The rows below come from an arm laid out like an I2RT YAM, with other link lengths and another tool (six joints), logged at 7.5 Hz.
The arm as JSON. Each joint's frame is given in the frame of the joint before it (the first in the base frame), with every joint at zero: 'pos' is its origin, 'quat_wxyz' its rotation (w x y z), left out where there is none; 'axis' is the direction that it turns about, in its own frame. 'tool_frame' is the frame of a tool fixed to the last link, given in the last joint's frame.
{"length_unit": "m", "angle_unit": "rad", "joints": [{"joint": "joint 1", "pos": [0.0, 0.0, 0.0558], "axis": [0.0, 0.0, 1.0]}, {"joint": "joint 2", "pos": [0.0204, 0.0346, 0.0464], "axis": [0.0, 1.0, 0.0]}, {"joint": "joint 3", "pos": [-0.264, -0.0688, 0.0], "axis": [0.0, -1.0, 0.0]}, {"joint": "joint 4", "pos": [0.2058, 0.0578, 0.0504], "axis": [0.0, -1.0, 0.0]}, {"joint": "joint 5", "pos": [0.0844, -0.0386, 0.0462], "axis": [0.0, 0.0, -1.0]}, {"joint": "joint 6", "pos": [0.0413, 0.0, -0.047], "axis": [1.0, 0.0, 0.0]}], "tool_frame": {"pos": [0.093, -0.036, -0.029], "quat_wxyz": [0.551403, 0.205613, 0.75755, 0.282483]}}
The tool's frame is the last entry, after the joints.
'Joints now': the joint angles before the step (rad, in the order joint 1, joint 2, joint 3, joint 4, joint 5, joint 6). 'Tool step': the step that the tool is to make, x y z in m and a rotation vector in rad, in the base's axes. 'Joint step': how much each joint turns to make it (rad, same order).
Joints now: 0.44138, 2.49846, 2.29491, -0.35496, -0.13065, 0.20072
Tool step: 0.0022, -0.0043, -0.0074, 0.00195, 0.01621, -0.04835
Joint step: -0.00207, 0.01718, 0.00974, -0.00274, 0.03449, 0.03226
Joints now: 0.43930, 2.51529, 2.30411, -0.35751, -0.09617, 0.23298
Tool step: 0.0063, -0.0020, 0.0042, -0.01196, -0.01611, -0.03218
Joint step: 0.00080, 0.02906, 0.06957, -0.03081, 0.03732, 0.00269
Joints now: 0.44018, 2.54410, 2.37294, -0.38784, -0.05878, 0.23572
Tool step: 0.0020, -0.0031, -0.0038, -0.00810, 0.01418, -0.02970
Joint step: -0.00137, 0.02714, 0.04984, -0.03832, 0.02460, 0.01413
